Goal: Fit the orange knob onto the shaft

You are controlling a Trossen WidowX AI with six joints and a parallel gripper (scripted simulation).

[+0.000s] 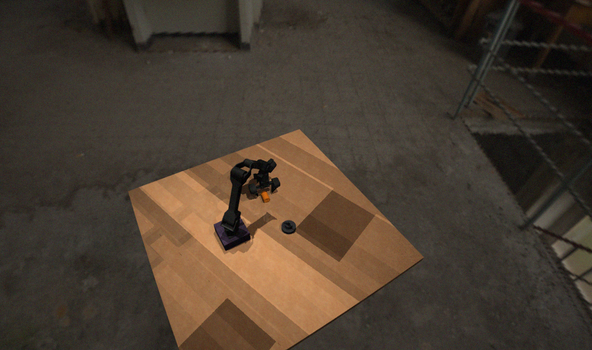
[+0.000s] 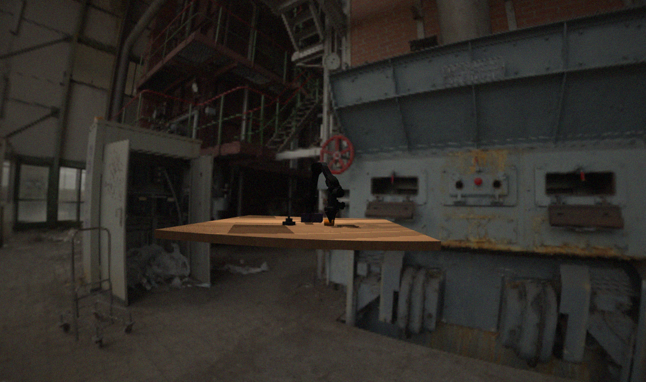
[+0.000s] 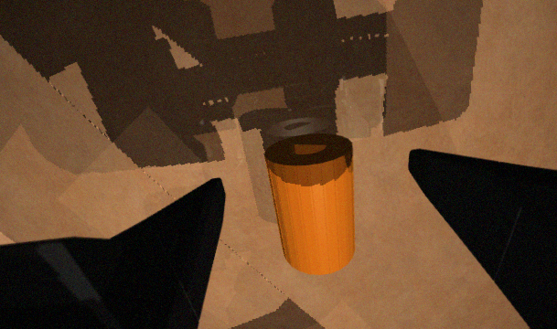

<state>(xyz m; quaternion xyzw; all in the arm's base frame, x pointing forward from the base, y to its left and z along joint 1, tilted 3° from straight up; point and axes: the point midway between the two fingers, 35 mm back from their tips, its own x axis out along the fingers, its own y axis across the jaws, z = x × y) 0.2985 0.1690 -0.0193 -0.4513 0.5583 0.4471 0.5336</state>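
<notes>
Right now my gripper tip is 10 mm past the orange knob and 20 mm to the left of it. From my gripper tip the other things lie so: dark pedestal (280 mm to the right, 10 mm above).
</notes>
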